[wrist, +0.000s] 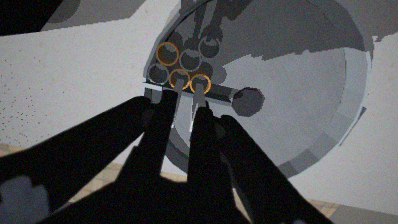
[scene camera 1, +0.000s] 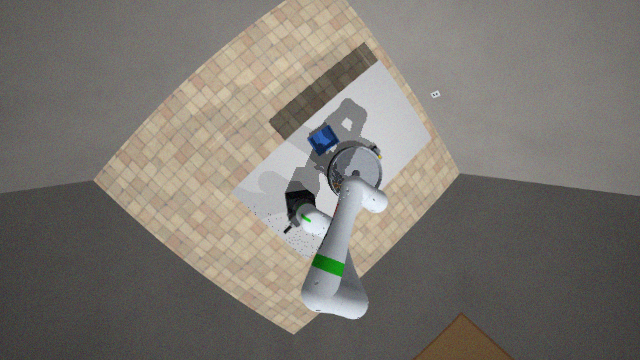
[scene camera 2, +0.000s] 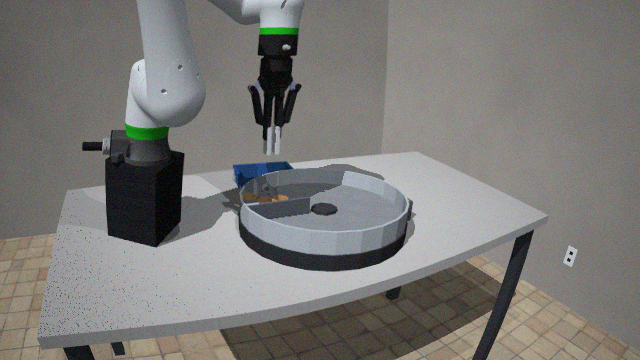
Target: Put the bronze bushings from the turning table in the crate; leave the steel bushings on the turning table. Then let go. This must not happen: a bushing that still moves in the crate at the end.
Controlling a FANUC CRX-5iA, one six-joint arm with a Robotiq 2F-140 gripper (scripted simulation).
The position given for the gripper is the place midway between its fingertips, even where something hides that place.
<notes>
In view: the gripper [scene camera 2: 271, 153], a round grey turning table [scene camera 1: 355, 161] and a blue crate [scene camera 2: 248, 171].
The gripper is seen too in the wrist view [wrist: 188, 92]. The round grey turning table also shows in the wrist view [wrist: 284, 74].
</notes>
